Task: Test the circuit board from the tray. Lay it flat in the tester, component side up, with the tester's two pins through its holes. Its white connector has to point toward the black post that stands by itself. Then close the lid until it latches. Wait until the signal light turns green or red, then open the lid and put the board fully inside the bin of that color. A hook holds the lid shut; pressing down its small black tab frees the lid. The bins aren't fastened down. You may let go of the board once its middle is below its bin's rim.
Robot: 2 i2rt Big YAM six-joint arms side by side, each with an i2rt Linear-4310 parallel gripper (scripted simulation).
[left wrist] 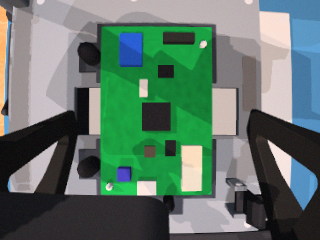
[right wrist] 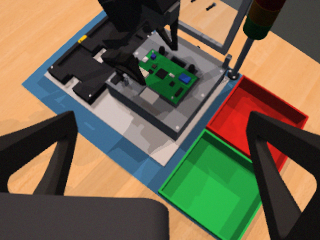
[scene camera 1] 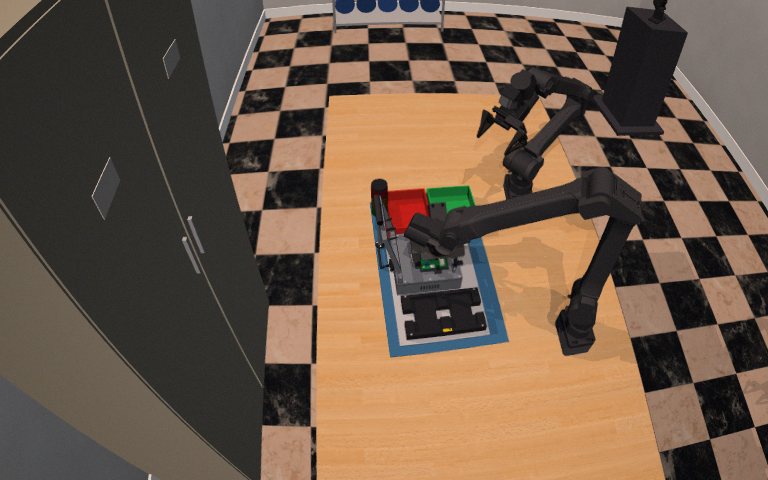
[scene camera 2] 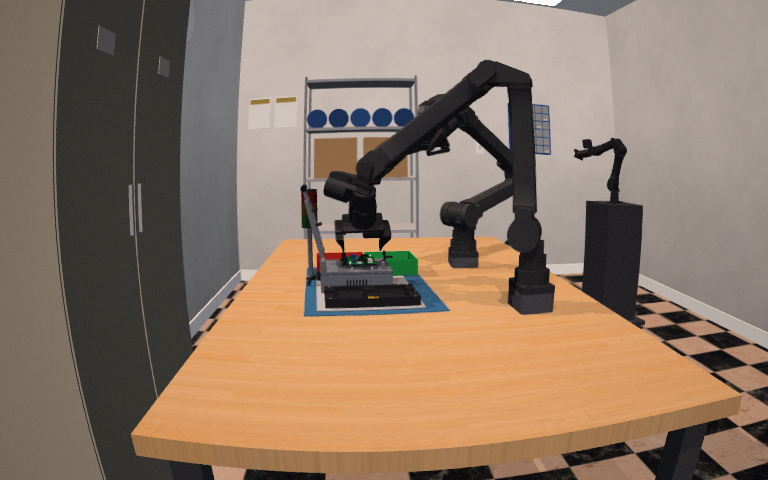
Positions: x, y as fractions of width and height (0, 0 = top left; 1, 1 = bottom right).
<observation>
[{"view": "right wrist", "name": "right gripper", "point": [0.50, 0.50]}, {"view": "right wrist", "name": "green circuit board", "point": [0.53, 0.33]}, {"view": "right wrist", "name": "red bin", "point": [0.72, 0.50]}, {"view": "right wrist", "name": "grey tester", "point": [0.46, 0.59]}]
</observation>
